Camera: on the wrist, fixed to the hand. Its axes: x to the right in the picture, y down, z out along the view.
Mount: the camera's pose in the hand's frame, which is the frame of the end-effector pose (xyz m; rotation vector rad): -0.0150 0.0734 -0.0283 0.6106 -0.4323 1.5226
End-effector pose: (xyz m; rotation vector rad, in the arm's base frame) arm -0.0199 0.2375 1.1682 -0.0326 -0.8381 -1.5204
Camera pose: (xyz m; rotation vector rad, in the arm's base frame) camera 0.0597 0.2437 1.1749 -0.4503 -1.1492 0.2037
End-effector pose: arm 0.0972 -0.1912 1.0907 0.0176 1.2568 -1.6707
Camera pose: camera 0.1416 -0.1571 1.0334 0.7427 0.1171 -0.5417
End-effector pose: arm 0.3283 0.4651 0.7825 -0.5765 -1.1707 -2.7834
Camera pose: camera 0.3483 0.3921 0.8085 -1.2564 -0.8690 -1.0095
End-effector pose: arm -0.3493 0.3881 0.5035 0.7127 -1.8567 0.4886
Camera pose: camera -0.3750 0.4638 0.4998 0.4507 2.3449 -1.9744
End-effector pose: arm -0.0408 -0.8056 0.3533 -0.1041 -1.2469 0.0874
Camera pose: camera -0.0194 -0.7355 0.3210 -0.5000 -1.2511 1.8612
